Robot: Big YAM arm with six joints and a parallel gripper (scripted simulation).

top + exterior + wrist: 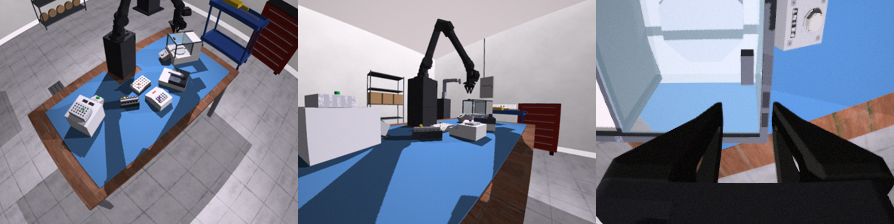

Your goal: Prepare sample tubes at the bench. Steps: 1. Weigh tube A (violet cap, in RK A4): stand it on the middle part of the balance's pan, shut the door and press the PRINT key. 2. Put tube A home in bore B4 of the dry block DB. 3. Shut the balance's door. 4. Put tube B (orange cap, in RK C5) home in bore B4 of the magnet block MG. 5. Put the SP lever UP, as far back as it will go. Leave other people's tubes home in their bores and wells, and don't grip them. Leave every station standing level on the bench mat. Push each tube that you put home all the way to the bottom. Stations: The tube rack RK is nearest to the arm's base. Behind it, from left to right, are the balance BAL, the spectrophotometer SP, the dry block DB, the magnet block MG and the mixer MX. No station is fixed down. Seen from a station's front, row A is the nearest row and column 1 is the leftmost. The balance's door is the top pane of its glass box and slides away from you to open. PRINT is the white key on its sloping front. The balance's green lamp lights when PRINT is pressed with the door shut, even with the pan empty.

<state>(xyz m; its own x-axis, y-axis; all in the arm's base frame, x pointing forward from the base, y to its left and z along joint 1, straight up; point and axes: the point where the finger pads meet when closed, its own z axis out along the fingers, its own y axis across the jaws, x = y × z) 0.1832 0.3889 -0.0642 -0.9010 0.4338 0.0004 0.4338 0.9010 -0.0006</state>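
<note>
Right now my hand is 40 cm to the left of the tube rack RK, 26 cm above it and 4 cm short of it. Round my hand: print key: 21 cm below, 8 cm to the right, 4 cm behind; then SP lever: 19 cm to the right, 19 cm below, 19 cm ahead; then dry block: 41 cm to the right, 25 cm below, 22 cm ahead.
</note>
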